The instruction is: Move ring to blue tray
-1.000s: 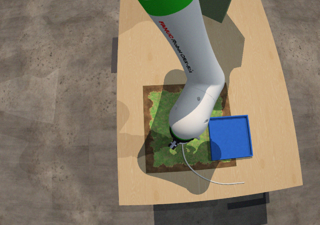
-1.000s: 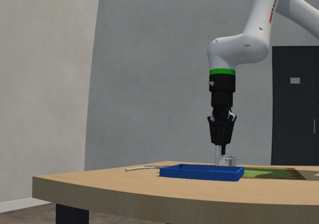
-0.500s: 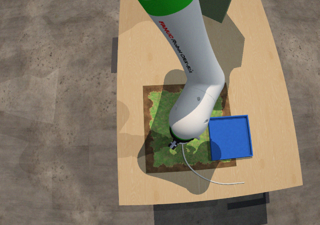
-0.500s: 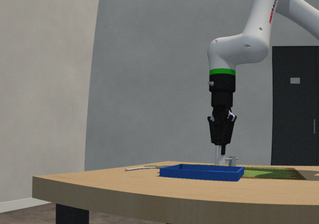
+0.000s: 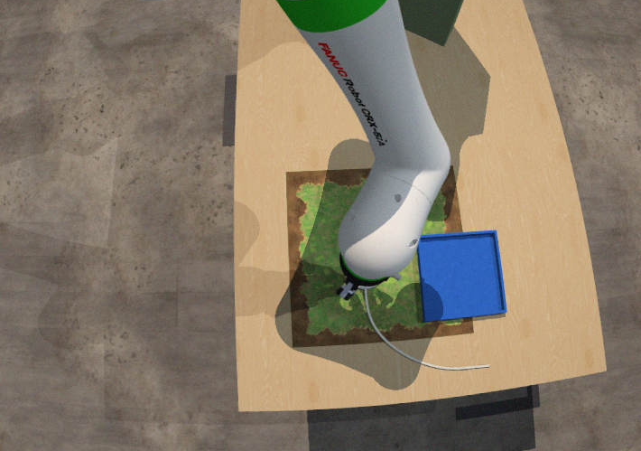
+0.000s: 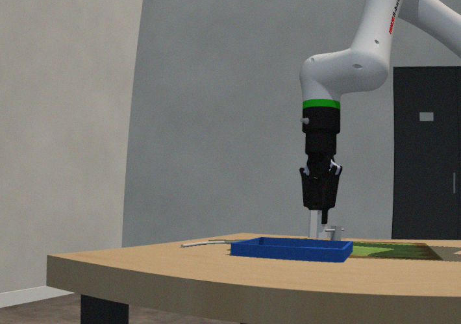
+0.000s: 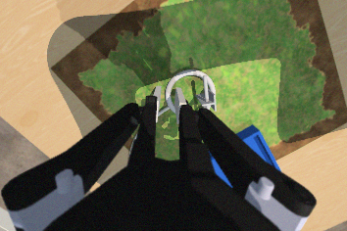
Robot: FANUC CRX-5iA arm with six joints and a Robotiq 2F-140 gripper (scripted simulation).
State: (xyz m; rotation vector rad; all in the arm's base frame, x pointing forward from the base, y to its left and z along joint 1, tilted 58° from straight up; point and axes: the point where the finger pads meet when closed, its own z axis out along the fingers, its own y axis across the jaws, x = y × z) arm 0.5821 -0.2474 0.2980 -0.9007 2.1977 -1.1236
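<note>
My gripper is now 20 mm past the ring, 30 mm to the right of it and 40 mm above it. The rest, counted from my hand: grey stake: 30 mm behind, 50 mm to the left, 20 mm below; green mat: 40 mm behind, 80 mm to the left, 60 mm below; blue tray: 100 mm ahead, 220 mm to the left, 40 mm below.
</note>
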